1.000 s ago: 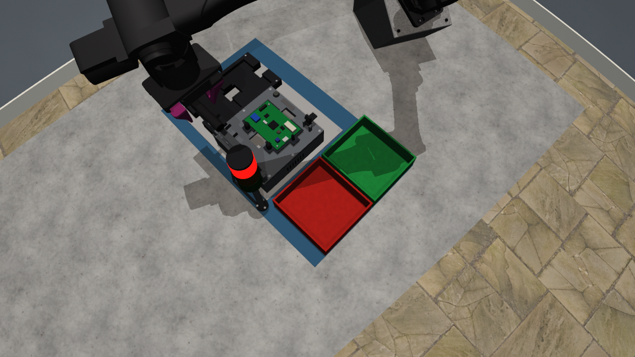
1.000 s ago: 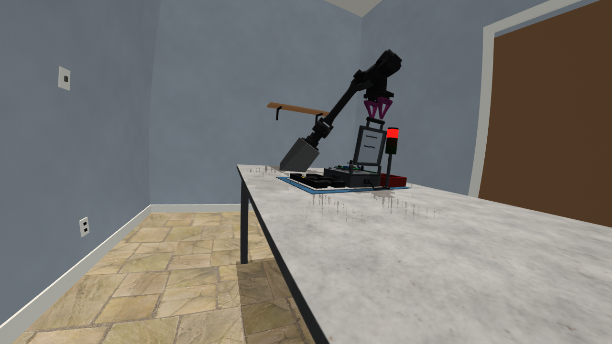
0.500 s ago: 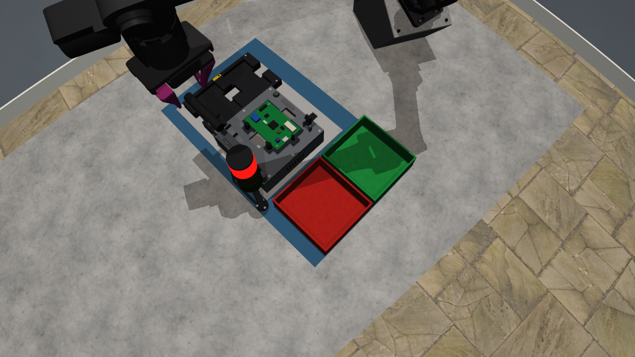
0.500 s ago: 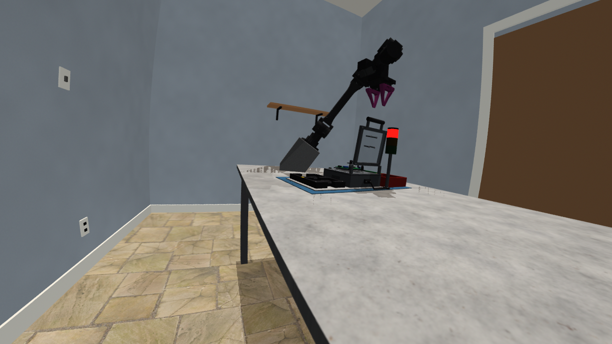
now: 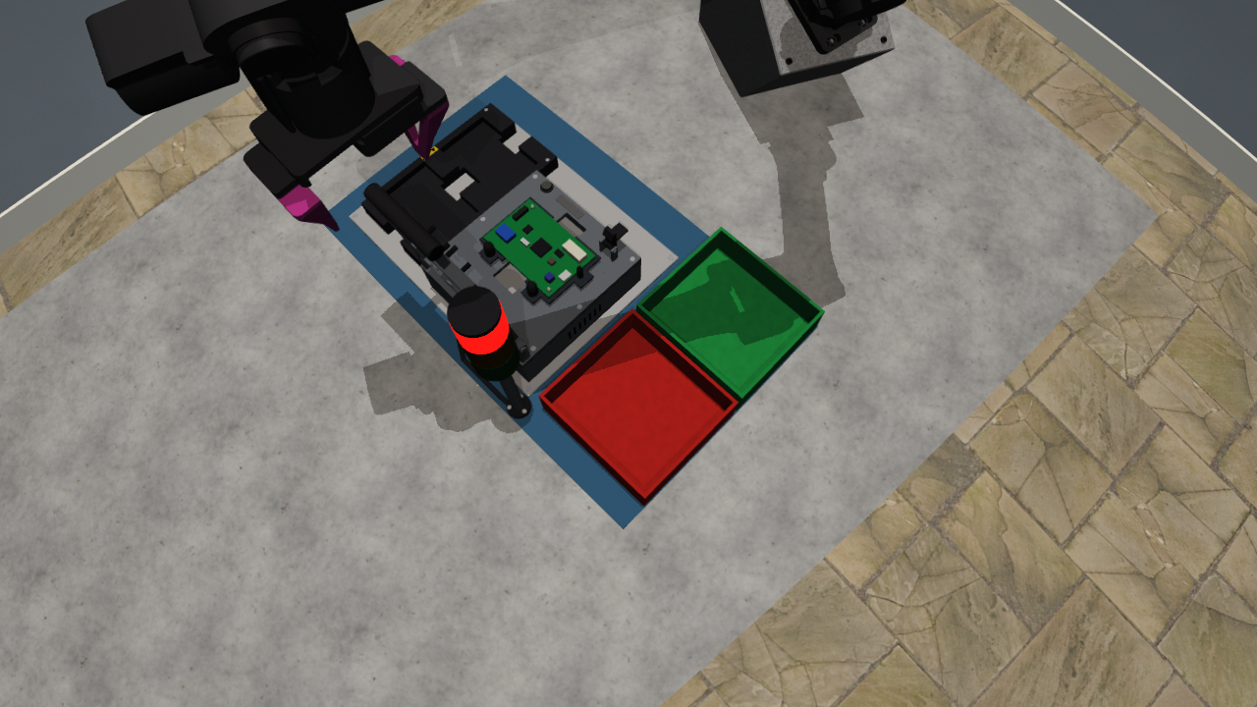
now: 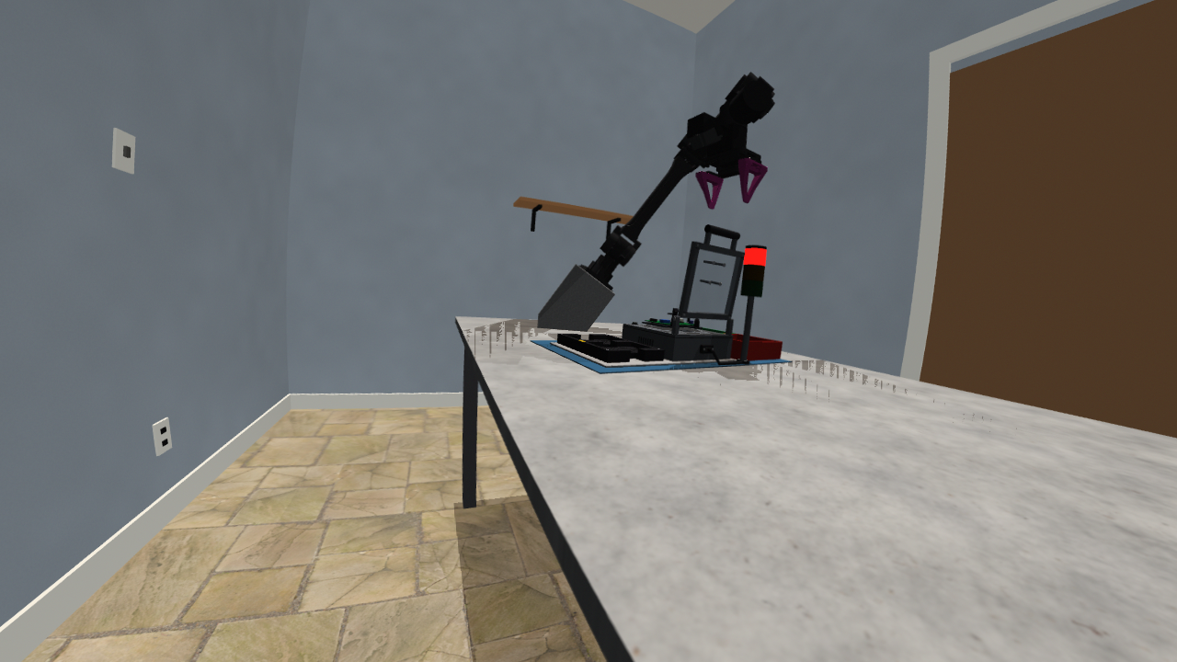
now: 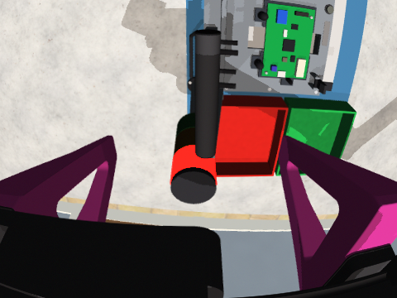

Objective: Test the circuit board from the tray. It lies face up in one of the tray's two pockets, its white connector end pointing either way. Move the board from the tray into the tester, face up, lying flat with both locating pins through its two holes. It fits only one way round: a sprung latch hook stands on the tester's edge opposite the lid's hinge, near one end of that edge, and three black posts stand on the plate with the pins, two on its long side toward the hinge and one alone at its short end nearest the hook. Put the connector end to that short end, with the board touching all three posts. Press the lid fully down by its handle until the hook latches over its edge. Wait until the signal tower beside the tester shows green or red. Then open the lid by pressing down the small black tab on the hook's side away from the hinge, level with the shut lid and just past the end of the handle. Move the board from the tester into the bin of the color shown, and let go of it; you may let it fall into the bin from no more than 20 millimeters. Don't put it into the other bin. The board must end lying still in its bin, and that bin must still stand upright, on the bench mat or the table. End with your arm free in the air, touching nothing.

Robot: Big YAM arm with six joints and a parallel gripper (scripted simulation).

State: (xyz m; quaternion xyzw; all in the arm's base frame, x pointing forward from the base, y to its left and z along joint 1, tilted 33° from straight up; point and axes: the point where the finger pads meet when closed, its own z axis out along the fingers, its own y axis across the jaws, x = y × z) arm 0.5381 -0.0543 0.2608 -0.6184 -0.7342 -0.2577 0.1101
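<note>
My gripper is now 26 cm above the green circuit board, 13 cm past it and 3 cm to the left of it. Round my hand: clear lid (15 cm below, 2 cm behind); tester plate (26 cm below, 12 cm behind, 2 cm to the right); latch hook (25 cm below, 20 cm behind, 1 cm to the left).
</note>
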